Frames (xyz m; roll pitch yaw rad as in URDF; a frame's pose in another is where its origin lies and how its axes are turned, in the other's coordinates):
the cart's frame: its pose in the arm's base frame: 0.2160 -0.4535 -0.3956 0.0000 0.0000 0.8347
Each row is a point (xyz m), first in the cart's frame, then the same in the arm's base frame.
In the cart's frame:
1: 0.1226 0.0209 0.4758
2: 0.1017 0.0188 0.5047
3: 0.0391 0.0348 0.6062
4: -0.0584 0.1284 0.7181
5: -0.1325 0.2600 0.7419
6: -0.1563 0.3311 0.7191
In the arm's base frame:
1: 0.2828 -0.3486 0.0802
2: 0.2703 -0.3655 0.1091
3: 0.2165 -0.4012 0.2106
4: 0.0816 -0.4106 0.3225
5: -0.0656 -0.3771 0.3463
6: -0.1343 -0.3470 0.3235

